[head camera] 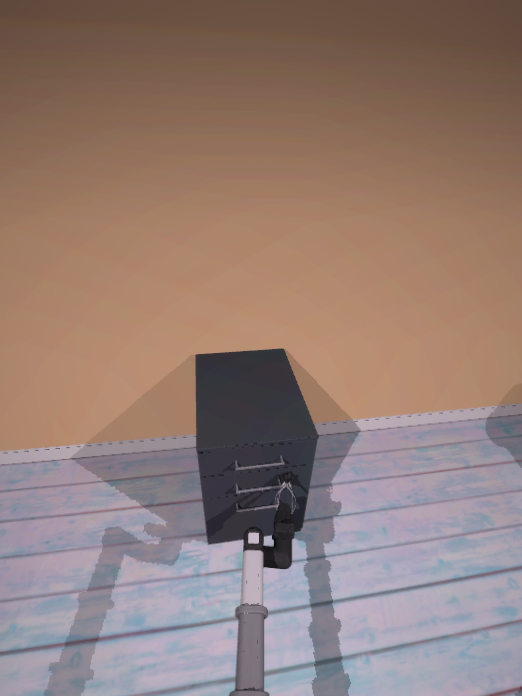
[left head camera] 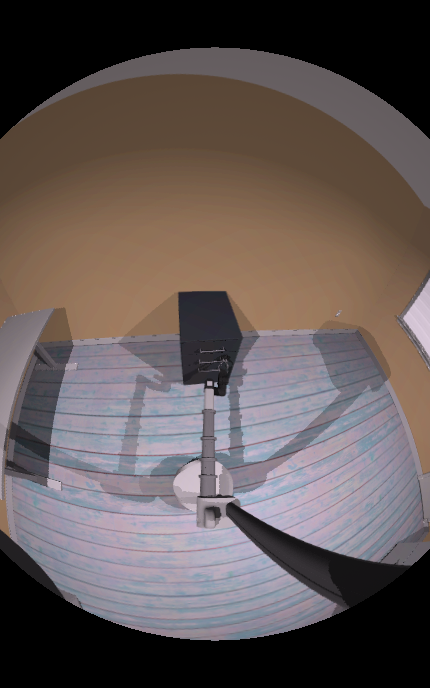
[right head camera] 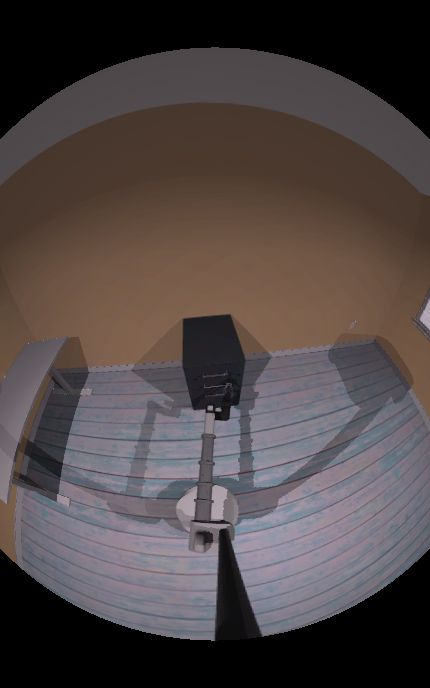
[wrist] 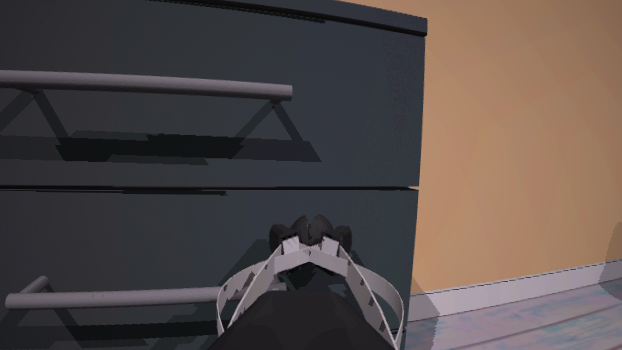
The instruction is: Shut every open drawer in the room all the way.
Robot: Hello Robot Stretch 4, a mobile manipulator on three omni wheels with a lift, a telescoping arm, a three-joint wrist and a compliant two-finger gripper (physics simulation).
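Places are measured from the robot's base along level axes (x left, y back, z up), in millimetres.
Where they show: gripper, between the fingertips: (head camera: 288,473) (left head camera: 224,354) (right head camera: 230,378) (wrist: 313,234).
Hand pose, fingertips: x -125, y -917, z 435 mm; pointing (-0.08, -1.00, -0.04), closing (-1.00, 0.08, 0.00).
Note:
After its pixels a point has its place.
A dark three-drawer cabinet (head camera: 247,393) {z 618, x 37, y -1151 mm} (left head camera: 205,314) {z 618, x 40, y -1138 mm} (right head camera: 207,337) {z 618, x 49, y -1157 mm} stands against the wall. Its top drawer (head camera: 216,463) {z 537, x 133, y -872 mm} (wrist: 350,125) {z 520, x -151, y -921 mm}, middle drawer (head camera: 216,486) {z 409, x 139, y -871 mm} (wrist: 150,235) {z 438, x -7, y -897 mm} and bottom drawer (head camera: 224,525) {z 143, x 119, y -875 mm} have grey bar handles. The top and middle fronts look about flush with each other in the wrist view; no clear gap behind any front shows. My gripper (head camera: 287,478) {z 435, x -125, y -917 mm} (wrist: 313,234) {z 435, x -125, y -917 mm} is shut and empty, its fingertips together. It is at the middle drawer's front, above and near the right end of the middle handle (wrist: 115,297) {z 409, x 2, y -859 mm}. Whether the fingertips touch the front is unclear. The arm partly hides the lower front.
A pale table-like piece (left head camera: 20,350) (right head camera: 30,380) with legs stands at the left. A white baseboard (head camera: 393,420) {z 35, x -835, y -1610 mm} (wrist: 500,286) {z 44, x -895, y -1619 mm} runs along the wall behind the cabinet. A window-like bright panel (left head camera: 420,314) {z 1079, x -2616, y -1191 mm} is at the right. The arm (head camera: 251,635) {z 554, x -2, y -386 mm} extends over the planked floor.

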